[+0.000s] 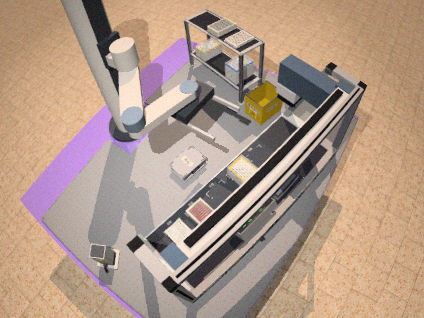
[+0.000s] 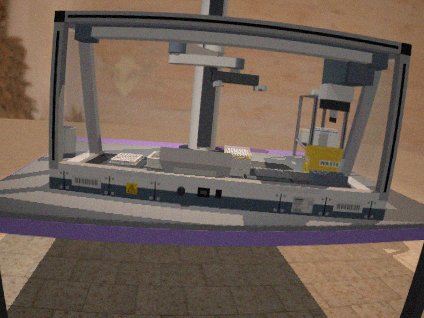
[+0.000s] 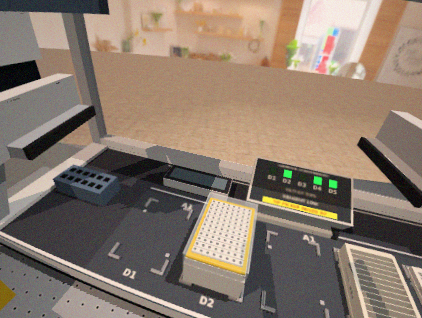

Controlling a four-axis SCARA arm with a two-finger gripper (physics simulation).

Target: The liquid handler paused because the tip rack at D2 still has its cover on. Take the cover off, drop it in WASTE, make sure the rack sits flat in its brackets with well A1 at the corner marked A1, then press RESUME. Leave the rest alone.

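Frame: origin at the arm's base, x ahead, y left, z up, level; centimetres.
Seen in the pictures: gripper, fingertip midpoint: (image 1: 227, 124) (image 2: 243, 85) (image 3: 227, 109).
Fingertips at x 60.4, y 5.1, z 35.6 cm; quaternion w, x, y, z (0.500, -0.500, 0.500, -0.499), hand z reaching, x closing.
Observation:
A point is followed by its place in that frame.
The tip rack (image 1: 243, 168) @(x 69.5, y 3.0, z 13.9 cm) (image 2: 237, 152) (image 3: 222, 235) @(x 68.7, y 3.3, z 13.9 cm) stands at D2, with a yellow rim and white dotted top; a clear cover (image 3: 253, 212) @(x 74.0, y -1.6, z 13.6 cm) shows around its upper part. The rack's base is near the D2 brackets; whether it lies flat is unclear, and its A1 corner mark is hidden. The yellow WASTE bin (image 1: 263, 105) @(x 55.1, y 47.2, z 1.8 cm) (image 2: 322, 159) stands beyond the deck's end. A display (image 3: 300, 195) @(x 80.8, y -11.5, z 12.5 cm) shows green squares at D2, D4 and D5 and a yellow strip. RESUME is not readable. My gripper (image 1: 227, 124) @(x 60.4, y 5.1, z 35.6 cm) (image 2: 239, 86) @(x 60.4, y 5.1, z 35.6 cm) (image 3: 227, 109) @(x 60.4, y 5.1, z 35.6 cm) is open and empty, high above the bench behind the deck.
A blue block (image 3: 86, 184) @(x 78.8, y 31.1, z 10.0 cm) lies left of D1. A ribbed red-brown plate (image 1: 200, 211) @(x 64.4, y -21.2, z 9.2 cm) (image 3: 375, 280) @(x 67.1, y -21.3, z 9.0 cm) stands at D4, a white rack (image 1: 178, 230) @(x 61.5, y -32.8, z 7.7 cm) at D5. A grey lidded box (image 1: 188, 161) @(x 44.7, y -3.9, z 6.3 cm) lies behind the deck. A shelf unit (image 1: 242, 80) @(x 44.5, y 42.4, z 19.0 cm) and blue gantry head (image 1: 306, 75) @(x 78.8, y 31.8, z 50.3 cm) rise near WASTE.

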